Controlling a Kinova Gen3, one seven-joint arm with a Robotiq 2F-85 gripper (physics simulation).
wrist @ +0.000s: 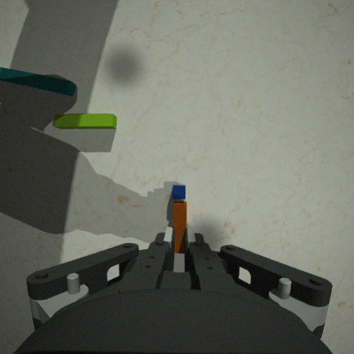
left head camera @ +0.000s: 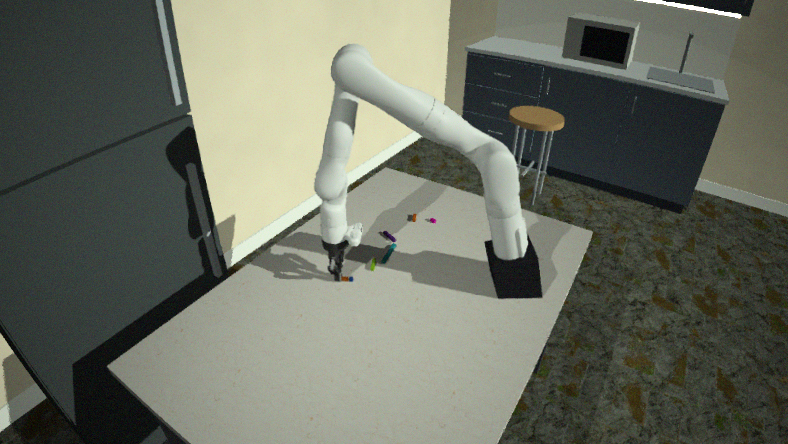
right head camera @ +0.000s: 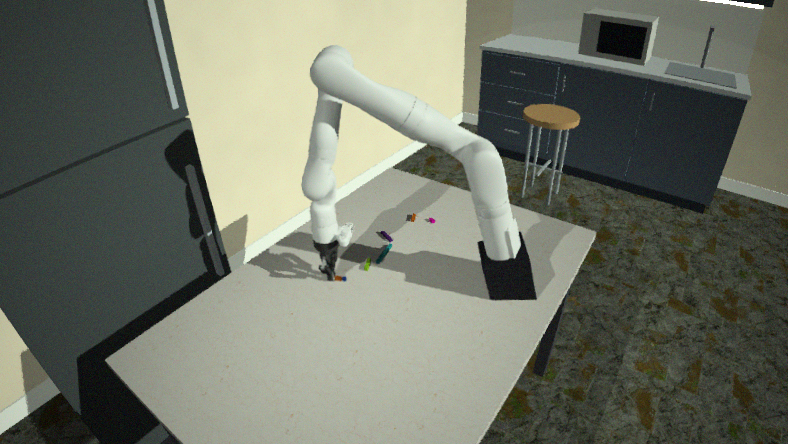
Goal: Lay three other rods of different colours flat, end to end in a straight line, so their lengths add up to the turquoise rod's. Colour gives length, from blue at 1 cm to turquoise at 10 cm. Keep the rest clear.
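Frame: origin at the arm's base, x back, y up, z left, level; millimetres.
Seen in the pictures: gripper, fingertip midpoint: (left head camera: 338,279) (right head camera: 331,278); arm's base, link origin: (left head camera: 510,249) (right head camera: 502,249).
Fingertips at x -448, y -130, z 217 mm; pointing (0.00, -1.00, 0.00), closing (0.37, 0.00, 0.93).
Offsets run from my fingertips to a thing's middle. Level surfaces: height alone.
My gripper (left head camera: 337,277) (right head camera: 330,277) (wrist: 179,238) is shut on an orange rod @[dx +10, dy +4, dz -4 mm] (left head camera: 345,279) (right head camera: 338,278) (wrist: 180,220), low at the table. The small blue rod @[dx +36, dy +3, dz -16 mm] (left head camera: 351,279) (right head camera: 344,279) (wrist: 179,192) lies at its far end, nearly in line, a sliver apart in the wrist view. The turquoise rod @[dx +75, dy +3, dz -182 mm] (left head camera: 389,253) (right head camera: 384,253) (wrist: 40,81) and a lime green rod @[dx +60, dy +3, dz -109 mm] (left head camera: 373,264) (right head camera: 367,264) (wrist: 86,121) lie separately. A purple rod @[dx +32, dy +3, dz -267 mm] (left head camera: 389,236) (right head camera: 386,236), another orange-looking rod @[dx +56, dy +3, dz -413 mm] (left head camera: 414,217) (right head camera: 413,217) and a short magenta rod @[dx +122, dy +3, dz -428 mm] (left head camera: 432,220) (right head camera: 431,220) lie farther back.
The pale table @[dy -1 mm] (left head camera: 341,358) (right head camera: 330,364) bears the rods and the arm's black base (left head camera: 515,278) (right head camera: 508,280), which stands at the right. A wall and a dark fridge (left head camera: 99,220) (right head camera: 99,220) stand along the left. Arm shadows cross the lime green and turquoise rods' area.
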